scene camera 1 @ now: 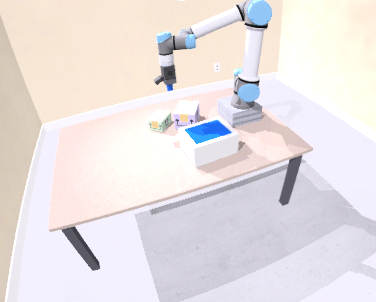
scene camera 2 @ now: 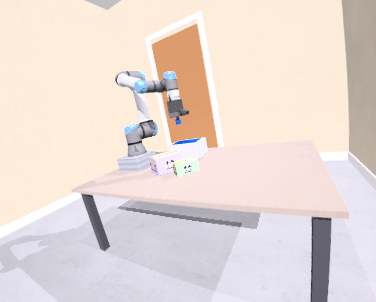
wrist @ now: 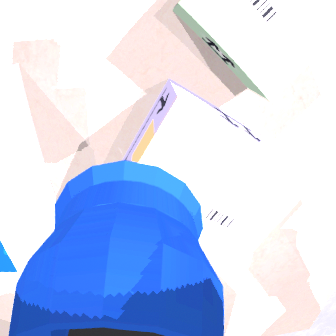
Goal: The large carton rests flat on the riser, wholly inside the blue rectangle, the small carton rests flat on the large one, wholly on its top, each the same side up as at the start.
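Observation:
The large carton (scene camera 1: 186, 118) (scene camera 2: 163, 164) (wrist: 200, 165) is lilac with an orange label and stands upright on the table. The small carton (scene camera 1: 160, 122) (scene camera 2: 186, 167) (wrist: 220, 52) is green and stands upright beside it, a small gap away. The white riser (scene camera 1: 216, 149) (scene camera 2: 199, 149) stands near the large carton, with the blue rectangle (scene camera 1: 207, 131) (scene camera 2: 186, 142) (wrist: 5, 261) on its top. My suction gripper (scene camera 1: 170, 88) (scene camera 2: 178, 122) (wrist: 125, 167) is open, with no carton on it, and hangs well above the cartons. In the wrist view the cup hides part of the large carton.
The arm's base stands on a grey block (scene camera 1: 240, 112) (scene camera 2: 135, 162) at the table's edge, close to the large carton and the riser. The wooden table (scene camera 1: 115, 170) (scene camera 2: 260, 175) carries everything. Walls and a door (scene camera 2: 182, 75) stand beyond it.

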